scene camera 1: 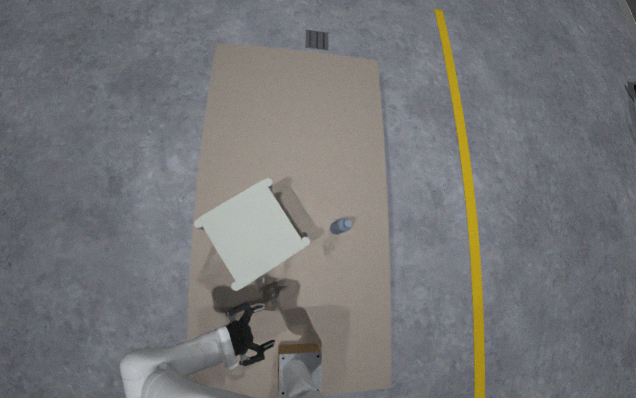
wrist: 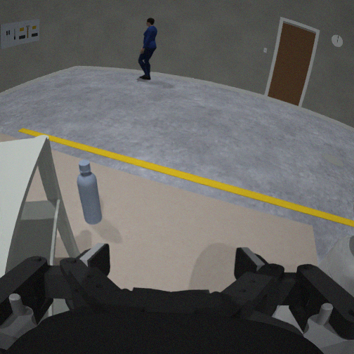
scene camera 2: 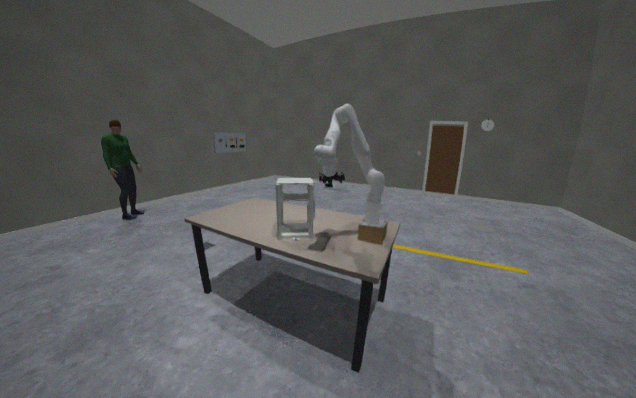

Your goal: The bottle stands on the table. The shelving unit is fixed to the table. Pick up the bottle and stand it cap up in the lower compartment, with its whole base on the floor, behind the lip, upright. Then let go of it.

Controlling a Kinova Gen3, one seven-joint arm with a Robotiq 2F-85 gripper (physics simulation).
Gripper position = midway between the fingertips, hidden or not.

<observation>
In view: my gripper [scene camera 1: 268, 324] and a pale shelving unit [scene camera 1: 252, 234].
My gripper is seen too in the wrist view [wrist: 171, 260]. The pale shelving unit is seen too in scene camera 2 [scene camera 2: 295, 231].
</observation>
